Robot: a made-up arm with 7 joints.
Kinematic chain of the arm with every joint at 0, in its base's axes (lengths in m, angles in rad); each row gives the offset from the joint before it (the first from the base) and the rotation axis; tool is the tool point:
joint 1: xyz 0 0 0.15 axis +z
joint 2: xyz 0.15 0 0.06 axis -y
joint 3: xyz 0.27 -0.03 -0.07 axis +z
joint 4: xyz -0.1 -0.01 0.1 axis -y
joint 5: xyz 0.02 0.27 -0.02 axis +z
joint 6: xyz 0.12 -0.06 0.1 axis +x
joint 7: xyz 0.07 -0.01 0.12 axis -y
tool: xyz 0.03 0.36 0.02
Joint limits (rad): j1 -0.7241..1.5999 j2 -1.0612..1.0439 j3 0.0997..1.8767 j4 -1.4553..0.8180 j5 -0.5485..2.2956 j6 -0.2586..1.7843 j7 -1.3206..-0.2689
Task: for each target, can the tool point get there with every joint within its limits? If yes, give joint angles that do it. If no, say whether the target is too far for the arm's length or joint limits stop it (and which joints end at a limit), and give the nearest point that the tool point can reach.
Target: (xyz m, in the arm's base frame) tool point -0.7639 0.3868 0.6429
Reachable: no: joint limits stop it (at a limit: joint 1, joint 5, joint 6, joint 7) | nearest point -0.6257 0.3699 0.6079 | short by 0.144 m
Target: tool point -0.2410 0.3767 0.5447
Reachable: yes | joints 0.3361 0.8236 0.2814 -0.4761 1.4798 0.5372 -0.6877
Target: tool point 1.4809 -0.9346 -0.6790
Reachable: no: too far | nearest point 0.7182 -0.3147 -0.1260 | short by 1.128 m
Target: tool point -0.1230 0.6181 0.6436
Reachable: yes | joints 1.2746 0.1414 0.2377 -0.3061 -0.0461 1.0448 -0.9796
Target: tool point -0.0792 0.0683 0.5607
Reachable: yes | joints -0.0720 -0.2218 1.2774 -0.6901 1.1632 0.0740 -0.8831
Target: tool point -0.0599 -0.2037 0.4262
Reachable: yes | joints 1.4181 0.0150 1.3075 -0.1276 0.7980 0.0139 -1.0404
